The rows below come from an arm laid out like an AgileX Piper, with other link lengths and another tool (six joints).
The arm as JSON. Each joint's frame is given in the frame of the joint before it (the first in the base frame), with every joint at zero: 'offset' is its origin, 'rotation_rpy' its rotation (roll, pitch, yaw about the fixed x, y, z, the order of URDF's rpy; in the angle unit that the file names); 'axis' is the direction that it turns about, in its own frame. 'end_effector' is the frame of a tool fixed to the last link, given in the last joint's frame.
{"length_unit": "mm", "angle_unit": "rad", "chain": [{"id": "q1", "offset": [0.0, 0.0, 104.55], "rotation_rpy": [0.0, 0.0, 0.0], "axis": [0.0, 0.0, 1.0]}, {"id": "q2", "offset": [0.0, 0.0, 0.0], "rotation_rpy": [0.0, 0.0, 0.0], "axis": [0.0, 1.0, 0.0]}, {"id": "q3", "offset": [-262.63, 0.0, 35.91], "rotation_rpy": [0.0, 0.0, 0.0], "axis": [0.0, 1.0, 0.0]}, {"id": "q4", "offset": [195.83, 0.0, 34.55], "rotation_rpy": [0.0, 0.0, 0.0], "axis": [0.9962, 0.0, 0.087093]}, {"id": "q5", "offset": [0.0, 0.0, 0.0], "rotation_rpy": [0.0, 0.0, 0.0], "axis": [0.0, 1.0, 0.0]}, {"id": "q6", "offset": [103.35, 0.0, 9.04], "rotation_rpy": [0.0, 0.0, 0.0], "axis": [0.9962, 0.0, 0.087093]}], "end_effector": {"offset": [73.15, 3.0, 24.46], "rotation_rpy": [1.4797, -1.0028, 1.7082]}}
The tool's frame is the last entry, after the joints.
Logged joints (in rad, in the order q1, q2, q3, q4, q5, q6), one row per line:
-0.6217, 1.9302, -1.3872, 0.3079, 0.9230, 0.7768
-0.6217, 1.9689, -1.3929, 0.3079, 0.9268, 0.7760
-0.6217, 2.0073, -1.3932, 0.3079, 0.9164, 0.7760
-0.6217, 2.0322, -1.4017, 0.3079, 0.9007, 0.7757
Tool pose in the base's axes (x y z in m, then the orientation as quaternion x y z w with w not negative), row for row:
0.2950, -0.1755, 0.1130, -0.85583, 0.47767, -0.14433, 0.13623
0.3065, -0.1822, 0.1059, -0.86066, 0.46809, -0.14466, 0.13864
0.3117, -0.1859, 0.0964, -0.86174, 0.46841, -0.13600, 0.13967
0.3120, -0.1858, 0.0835, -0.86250, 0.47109, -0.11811, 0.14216
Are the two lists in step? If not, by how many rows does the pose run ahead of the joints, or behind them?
The pose runs 2 rows behind the joints: the pose in row i belongs to the joints in row i - 2.
